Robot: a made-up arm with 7 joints.
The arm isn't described. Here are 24 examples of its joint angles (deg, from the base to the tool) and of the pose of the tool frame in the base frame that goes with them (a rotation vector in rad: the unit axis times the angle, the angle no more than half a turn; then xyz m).
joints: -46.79 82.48 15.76 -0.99 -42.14 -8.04 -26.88
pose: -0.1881 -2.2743 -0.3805 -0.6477 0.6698 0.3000
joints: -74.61 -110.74 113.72 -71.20 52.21 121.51 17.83
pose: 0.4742 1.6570 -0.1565 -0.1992 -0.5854 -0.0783
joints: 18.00 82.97 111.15 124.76 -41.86 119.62 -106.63
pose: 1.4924 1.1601 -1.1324 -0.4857 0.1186 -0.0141
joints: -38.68 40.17 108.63 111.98 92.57 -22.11 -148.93
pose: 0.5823 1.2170 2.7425 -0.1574 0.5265 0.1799
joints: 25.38 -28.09 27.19 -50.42 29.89 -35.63 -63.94
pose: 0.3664 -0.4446 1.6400 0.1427 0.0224 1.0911
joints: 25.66 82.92 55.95 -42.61 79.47 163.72 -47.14
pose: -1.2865 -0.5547 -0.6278 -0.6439 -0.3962 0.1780
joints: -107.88 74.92 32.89 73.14 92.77 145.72 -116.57
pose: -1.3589 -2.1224 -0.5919 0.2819 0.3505 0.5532
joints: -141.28 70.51 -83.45 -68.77 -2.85 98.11 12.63
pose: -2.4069 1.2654 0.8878 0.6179 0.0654 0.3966
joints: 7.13 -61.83 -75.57 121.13 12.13 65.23 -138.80
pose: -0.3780 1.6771 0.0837 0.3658 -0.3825 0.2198
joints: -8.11 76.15 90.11 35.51 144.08 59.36 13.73
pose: 1.0121 2.1468 0.7728 -0.7610 0.4079 0.2172
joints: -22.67 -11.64 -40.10 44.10 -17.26 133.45 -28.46
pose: -0.9268 -1.6178 0.0916 0.2313 -0.1922 0.9394
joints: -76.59 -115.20 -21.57 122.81 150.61 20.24 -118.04
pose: 1.4823 -0.4275 -2.4523 -0.0324 0.0581 -0.2443
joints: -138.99 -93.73 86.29 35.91 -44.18 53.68 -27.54
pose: 0.9840 -1.2640 -1.6511 -0.5569 -0.6886 0.2504
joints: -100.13 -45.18 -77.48 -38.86 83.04 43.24 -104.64
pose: -1.0617 0.2953 -0.4078 0.0990 -0.6332 0.8336
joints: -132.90 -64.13 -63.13 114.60 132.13 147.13 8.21
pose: 2.0349 0.6273 0.4255 -0.3673 -0.0767 0.1000
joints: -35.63 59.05 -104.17 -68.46 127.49 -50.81 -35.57
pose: -0.6868 -0.1323 -0.8324 -0.1633 0.4323 0.8299
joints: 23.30 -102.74 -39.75 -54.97 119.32 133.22 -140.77
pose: 0.4561 -1.2269 0.4545 0.5856 0.4198 0.1726
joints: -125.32 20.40 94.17 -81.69 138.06 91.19 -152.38
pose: 0.3992 2.2972 -1.7334 -0.1681 0.4829 0.7845
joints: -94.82 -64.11 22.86 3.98 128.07 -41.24 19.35
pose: 2.2508 0.1961 0.5278 0.1385 -0.7415 0.6379
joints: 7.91 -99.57 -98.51 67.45 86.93 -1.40 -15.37
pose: 0.6791 0.3759 -1.6016 0.5662 -0.4251 0.0442
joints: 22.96 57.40 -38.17 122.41 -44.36 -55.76 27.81
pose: 0.3963 0.8637 -1.8288 -0.0045 -0.2222 0.5801
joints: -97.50 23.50 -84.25 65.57 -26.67 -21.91 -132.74
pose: 1.0339 0.2850 -1.7778 -0.4696 0.2522 0.8111
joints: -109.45 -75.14 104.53 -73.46 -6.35 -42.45 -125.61
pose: 0.0012 -1.0835 -0.5154 -0.6236 -0.4795 0.3689
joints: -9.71 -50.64 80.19 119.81 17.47 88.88 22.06
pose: 1.6204 1.2798 -0.4026 0.2609 0.3094 0.3864
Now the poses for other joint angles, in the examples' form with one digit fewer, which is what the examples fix.
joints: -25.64 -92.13 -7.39 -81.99 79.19 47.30 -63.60
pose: 0.641 -1.246 1.007 0.580 -0.172 0.635
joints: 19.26 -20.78 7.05 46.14 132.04 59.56 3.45
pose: -2.756 -1.006 0.066 0.461 0.365 0.746
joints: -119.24 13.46 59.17 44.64 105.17 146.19 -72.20
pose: 0.390 -2.642 -0.818 0.255 -0.049 0.815
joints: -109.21 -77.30 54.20 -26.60 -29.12 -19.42 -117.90
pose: 0.462 0.141 -0.777 -0.426 -0.738 0.554
